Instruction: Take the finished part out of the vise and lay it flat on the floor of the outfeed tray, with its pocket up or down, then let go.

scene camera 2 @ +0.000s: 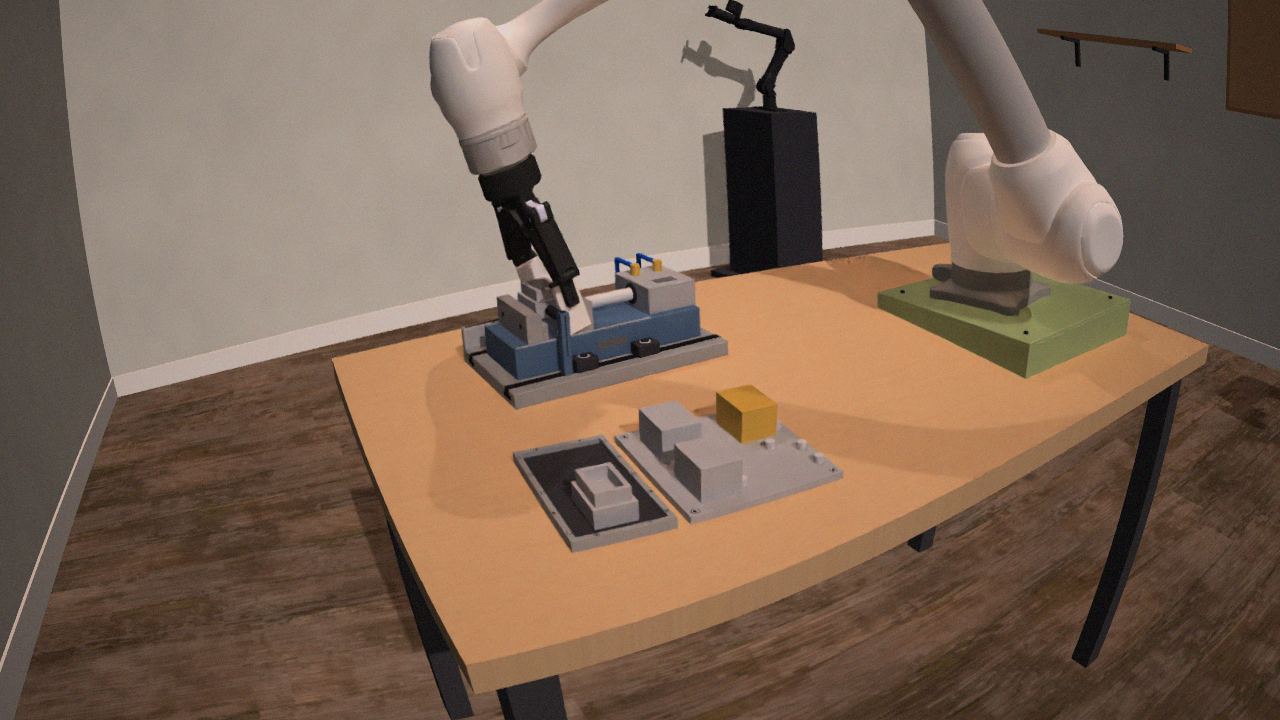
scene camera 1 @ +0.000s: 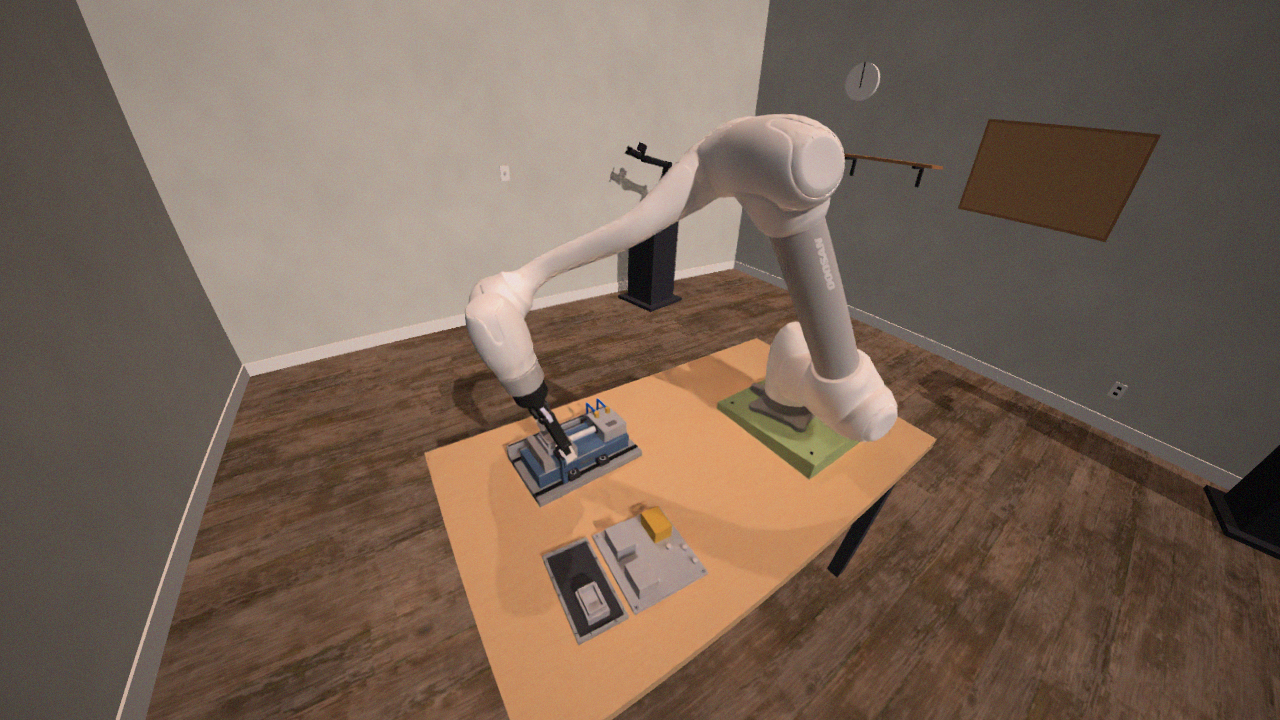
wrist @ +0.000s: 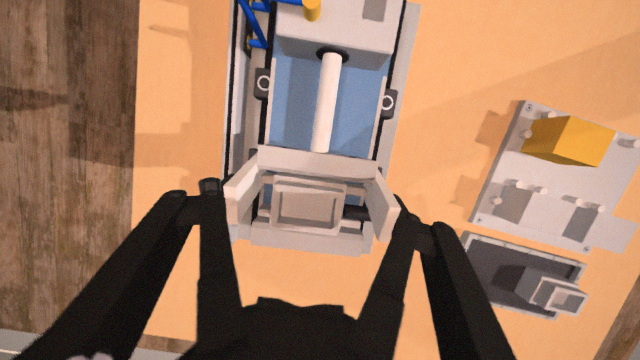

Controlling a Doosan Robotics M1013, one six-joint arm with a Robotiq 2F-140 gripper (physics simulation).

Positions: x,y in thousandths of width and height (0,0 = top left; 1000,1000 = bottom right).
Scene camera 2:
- my gripper: 438,442
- yellow block: 583,574
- grey plate: 605,659
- fixed jaw: 403,435
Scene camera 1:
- my gripper: 438,622
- yellow block: 513,728
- grey plate: 527,788
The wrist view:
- my gripper: 495,482
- yellow block: 887,390
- fixed jaw: 546,671
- moving jaw: 421,438
